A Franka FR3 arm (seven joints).
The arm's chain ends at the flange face. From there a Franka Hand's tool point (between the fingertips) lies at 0.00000 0.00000 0.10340 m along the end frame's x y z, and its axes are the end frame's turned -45 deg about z.
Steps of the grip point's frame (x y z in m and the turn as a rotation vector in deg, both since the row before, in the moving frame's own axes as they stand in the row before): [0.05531 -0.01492 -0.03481 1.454 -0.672 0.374]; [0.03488 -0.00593 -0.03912 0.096 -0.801 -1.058]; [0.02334 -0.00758 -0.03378 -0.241 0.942 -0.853]
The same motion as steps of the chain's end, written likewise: [0.03127 -0.04865 -0.03477 0.553 -1.503 0.374]; [0.02161 -0.02977 -0.03911 -0.499 -0.634 -1.058]; [0.00964 -0.02096 -0.03377 0.496 0.837 -0.853]
